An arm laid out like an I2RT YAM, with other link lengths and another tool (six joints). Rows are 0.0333 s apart.
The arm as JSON. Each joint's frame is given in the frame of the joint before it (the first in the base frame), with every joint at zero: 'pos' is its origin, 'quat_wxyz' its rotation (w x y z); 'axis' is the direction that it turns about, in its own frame. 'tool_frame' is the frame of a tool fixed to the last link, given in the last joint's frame.
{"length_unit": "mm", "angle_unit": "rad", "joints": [
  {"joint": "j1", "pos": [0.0, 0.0, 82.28], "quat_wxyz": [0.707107, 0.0, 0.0, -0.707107], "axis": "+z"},
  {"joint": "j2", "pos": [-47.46, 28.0, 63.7], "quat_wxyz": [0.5, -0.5, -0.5, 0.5], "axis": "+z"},
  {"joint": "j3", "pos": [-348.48, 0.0, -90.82], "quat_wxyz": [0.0, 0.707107, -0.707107, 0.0], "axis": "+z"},
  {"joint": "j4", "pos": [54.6, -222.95, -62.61], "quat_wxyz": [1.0, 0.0, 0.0, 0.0], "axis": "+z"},
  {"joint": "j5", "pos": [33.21, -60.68, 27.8], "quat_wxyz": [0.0, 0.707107, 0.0, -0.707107], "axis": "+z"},
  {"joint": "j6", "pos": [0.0, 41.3, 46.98], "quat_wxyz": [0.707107, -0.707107, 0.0, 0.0], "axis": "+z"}
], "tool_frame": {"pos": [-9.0, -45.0, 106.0], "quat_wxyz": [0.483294, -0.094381, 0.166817, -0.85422]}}
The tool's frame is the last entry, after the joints.
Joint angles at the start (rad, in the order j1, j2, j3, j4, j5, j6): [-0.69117 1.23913 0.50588 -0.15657 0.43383 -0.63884]
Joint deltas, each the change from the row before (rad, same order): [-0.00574 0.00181 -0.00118 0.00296 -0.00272 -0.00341]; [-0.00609 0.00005 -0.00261 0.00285 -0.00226 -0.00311]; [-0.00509 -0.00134 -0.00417 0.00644 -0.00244 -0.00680]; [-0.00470 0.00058 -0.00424 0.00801 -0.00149 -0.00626]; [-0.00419 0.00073 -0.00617 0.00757 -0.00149 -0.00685]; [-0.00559 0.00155 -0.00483 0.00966 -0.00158 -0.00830]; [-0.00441 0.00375 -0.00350 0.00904 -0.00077 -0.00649]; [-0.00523 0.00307 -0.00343 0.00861 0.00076 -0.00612]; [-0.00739 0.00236 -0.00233 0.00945 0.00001 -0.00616]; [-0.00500 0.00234 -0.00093 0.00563 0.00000 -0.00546]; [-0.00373 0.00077 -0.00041 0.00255 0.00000 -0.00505]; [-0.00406 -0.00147 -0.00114 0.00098 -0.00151 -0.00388]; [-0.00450 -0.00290 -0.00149 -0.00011 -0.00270 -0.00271]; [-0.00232 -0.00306 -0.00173 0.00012 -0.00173 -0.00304]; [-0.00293 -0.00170 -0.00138 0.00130 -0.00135 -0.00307]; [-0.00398 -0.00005 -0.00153 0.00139 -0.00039 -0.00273]
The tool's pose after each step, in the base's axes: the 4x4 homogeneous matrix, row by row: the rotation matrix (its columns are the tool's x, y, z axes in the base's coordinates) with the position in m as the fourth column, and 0 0 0 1 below. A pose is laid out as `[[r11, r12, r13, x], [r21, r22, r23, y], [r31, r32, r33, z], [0, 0, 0, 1]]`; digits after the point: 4 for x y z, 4 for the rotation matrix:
[[-0.9518, -0.3004, 0.0619, 0.0853], [-0.3002, 0.8713, -0.3883, -0.2033], [0.0627, -0.3881, -0.9195, 0.1984], [0, 0, 0, 1]]
[[-0.9525, -0.2986, 0.0601, 0.0842], [-0.2979, 0.8723, -0.3878, -0.2037], [0.0633, -0.3873, -0.9198, 0.1978], [0, 0, 0, 1]]
[[-0.9521, -0.3000, 0.0600, 0.0833], [-0.2990, 0.8711, -0.3896, -0.2041], [0.0646, -0.3888, -0.9190, 0.1975], [0, 0, 0, 1]]
[[-0.9518, -0.3010, 0.0592, 0.0826], [-0.2995, 0.8700, -0.3916, -0.2047], [0.0664, -0.3905, -0.9182, 0.1969], [0, 0, 0, 1]]
[[-0.9511, -0.3037, 0.0566, 0.0816], [-0.3009, 0.8693, -0.3922, -0.2050], [0.0699, -0.3900, -0.9181, 0.1958], [0, 0, 0, 1]]
[[-0.9505, -0.3058, 0.0548, 0.0809], [-0.3019, 0.8679, -0.3945, -0.2058], [0.0730, -0.3916, -0.9172, 0.1951], [0, 0, 0, 1]]
[[-0.9501, -0.3074, 0.0526, 0.0806], [-0.3024, 0.8670, -0.3962, -0.2068], [0.0762, -0.3923, -0.9167, 0.1944], [0, 0, 0, 1]]
[[-0.9503, -0.3074, 0.0492, 0.0798], [-0.3008, 0.8663, -0.3988, -0.2079], [0.0800, -0.3938, -0.9157, 0.1938], [0, 0, 0, 1]]
[[-0.9512, -0.3050, 0.0472, 0.0790], [-0.2975, 0.8656, -0.4028, -0.2094], [0.0820, -0.3972, -0.9141, 0.1938], [0, 0, 0, 1]]
[[-0.9514, -0.3048, 0.0448, 0.0785], [-0.2962, 0.8650, -0.4051, -0.2105], [0.0847, -0.3987, -0.9132, 0.1937], [0, 0, 0, 1]]
[[-0.9512, -0.3056, 0.0424, 0.0780], [-0.2958, 0.8643, -0.4067, -0.2111], [0.0876, -0.3994, -0.9126, 0.1939], [0, 0, 0, 1]]
[[-0.9512, -0.3057, 0.0414, 0.0771], [-0.2954, 0.8642, -0.4073, -0.2114], [0.0887, -0.3997, -0.9124, 0.1939], [0, 0, 0, 1]]
[[-0.9515, -0.3047, 0.0414, 0.0761], [-0.2946, 0.8645, -0.4072, -0.2113], [0.0882, -0.3996, -0.9124, 0.1939], [0, 0, 0, 1]]
[[-0.9512, -0.3056, 0.0417, 0.0754], [-0.2954, 0.8641, -0.4076, -0.2110], [0.0886, -0.4000, -0.9122, 0.1939], [0, 0, 0, 1]]
[[-0.9512, -0.3058, 0.0414, 0.0747], [-0.2954, 0.8637, -0.4083, -0.2111], [0.0891, -0.4007, -0.9119, 0.1939], [0, 0, 0, 1]]
[[-0.9516, -0.3049, 0.0391, 0.0738], [-0.2937, 0.8642, -0.4085, -0.2113], [0.0908, -0.4002, -0.9119, 0.1937], [0, 0, 0, 1]]

